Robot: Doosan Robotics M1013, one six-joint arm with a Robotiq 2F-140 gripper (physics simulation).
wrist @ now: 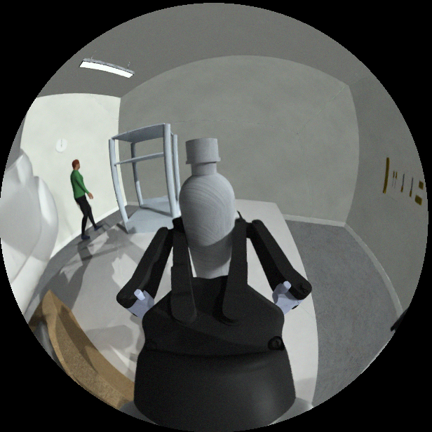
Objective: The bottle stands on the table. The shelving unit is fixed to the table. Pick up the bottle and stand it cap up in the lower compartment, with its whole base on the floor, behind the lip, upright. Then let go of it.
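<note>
A light grey bottle [207,200] stands between the fingers of my black gripper [209,207], cap towards the top of the wrist view. My gripper is shut on the bottle's body; the fingers hide parts of its sides, and its base is hidden. The light blue-grey shelving unit [169,170] shows left of the bottle and farther off, with a top board, a middle bar and a floor panel between its posts. The bottle is outside the unit, apart from it. The lip of the lower compartment cannot be made out clearly.
The pale table [295,345] extends under and around the gripper. A brown wooden piece [82,357] lies at the lower left. White rounded robot arm parts [30,215] show at the left edge. A person in green [78,185] is beyond the table, left of the unit.
</note>
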